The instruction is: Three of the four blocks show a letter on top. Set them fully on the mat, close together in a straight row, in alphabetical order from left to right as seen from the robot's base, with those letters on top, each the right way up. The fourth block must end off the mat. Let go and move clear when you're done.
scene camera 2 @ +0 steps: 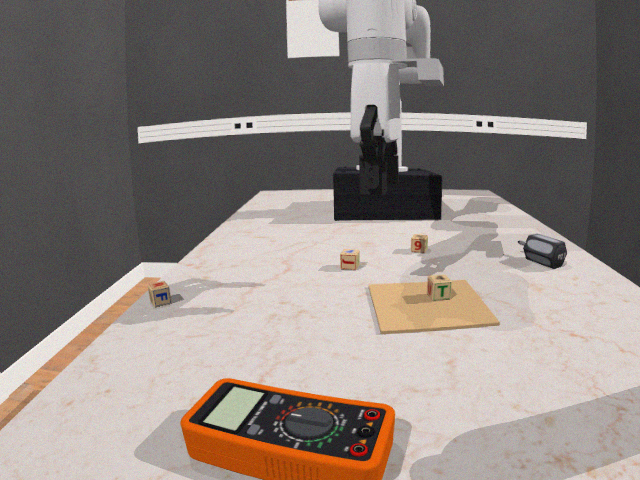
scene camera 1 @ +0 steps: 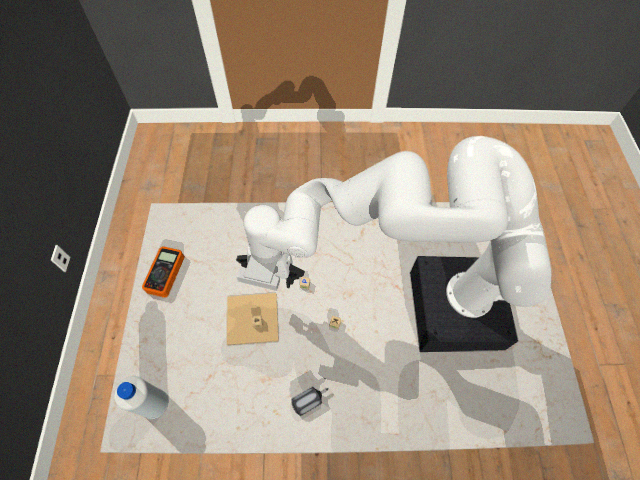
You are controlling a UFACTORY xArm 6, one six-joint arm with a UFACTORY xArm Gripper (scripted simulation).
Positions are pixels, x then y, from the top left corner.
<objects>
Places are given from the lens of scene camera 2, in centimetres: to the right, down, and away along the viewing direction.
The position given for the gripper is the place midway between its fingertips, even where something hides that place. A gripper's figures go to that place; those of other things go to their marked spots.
gripper (scene camera 2: 380,188): 8, -7, 57
dark plug adapter (scene camera 2: 547,251): 36, 2, 64
tan mat (scene camera 2: 400,307): 10, 8, 53
The marked spots on the tan mat and the dark plug adapter are 29 cm apart.
</objects>
